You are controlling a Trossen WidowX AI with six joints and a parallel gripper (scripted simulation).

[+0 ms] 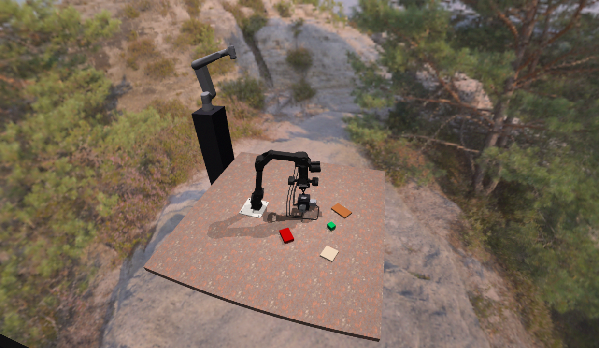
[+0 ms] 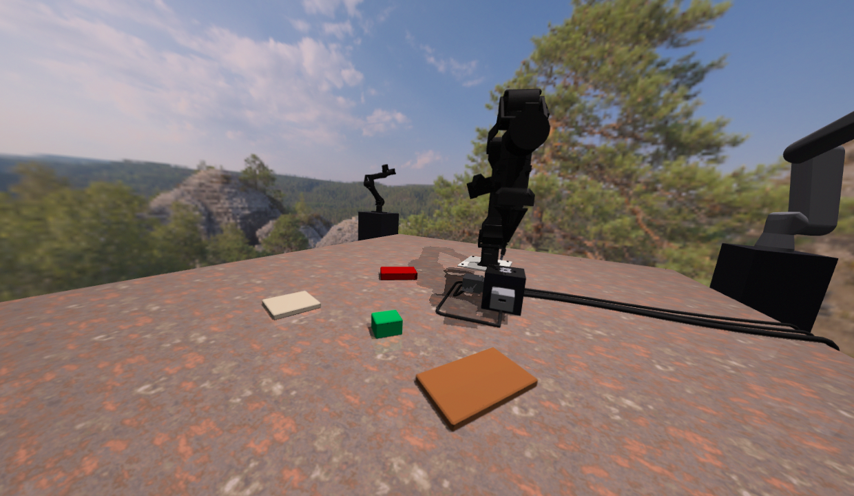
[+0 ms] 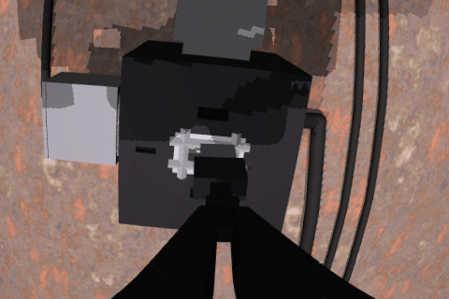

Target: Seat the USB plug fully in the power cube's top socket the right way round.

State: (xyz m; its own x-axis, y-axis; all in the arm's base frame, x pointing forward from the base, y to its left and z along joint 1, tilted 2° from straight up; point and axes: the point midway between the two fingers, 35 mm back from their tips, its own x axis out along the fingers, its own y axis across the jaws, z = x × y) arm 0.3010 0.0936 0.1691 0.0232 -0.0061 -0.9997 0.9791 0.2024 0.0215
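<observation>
My gripper tip is now 20 mm above the dark USB plug. From my gripper tip the other things lie so: USB socket 70 mm below, 10 mm to the left; then green cube 220 mm ahead, 130 mm to the right, 120 mm below; then brown plate 250 mm ahead, 130 mm below, 20 mm to the left.
</observation>
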